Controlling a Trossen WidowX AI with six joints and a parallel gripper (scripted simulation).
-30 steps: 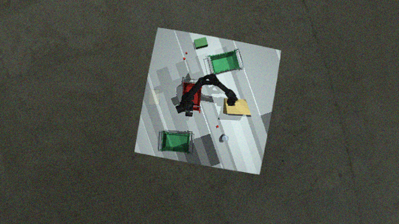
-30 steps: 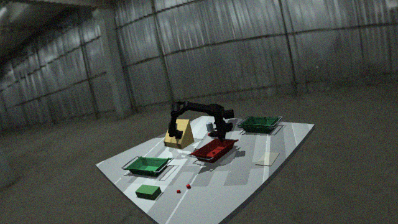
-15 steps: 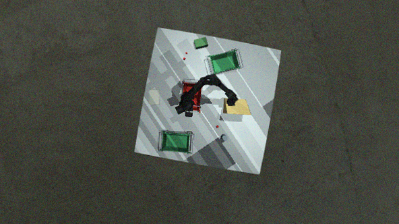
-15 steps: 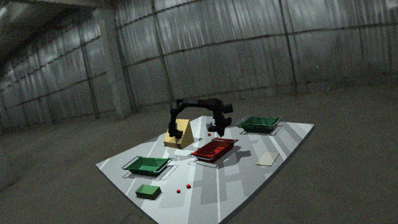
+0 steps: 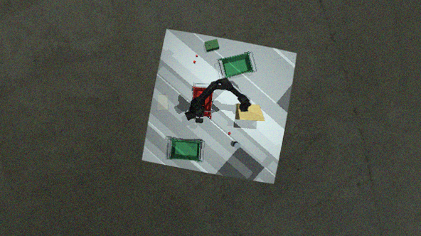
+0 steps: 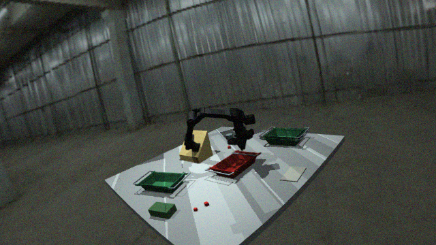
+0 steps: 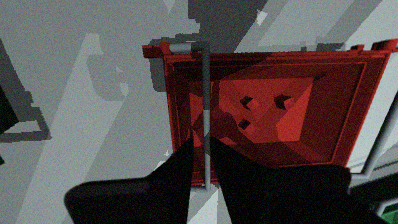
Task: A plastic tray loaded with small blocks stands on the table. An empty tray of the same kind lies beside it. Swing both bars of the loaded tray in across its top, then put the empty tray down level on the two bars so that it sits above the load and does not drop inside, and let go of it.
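The green tray is 43 cm to the right of my gripper tip, 33 cm behind it and 4 cm below it. Round my gripper tip: pale flat card (37 cm ahead, 9 cm to the right, 8 cm below); dark green box (63 cm to the right, 10 cm behind, 7 cm below); grey cylinder (32 cm behind, 30 cm to the left, 5 cm below).
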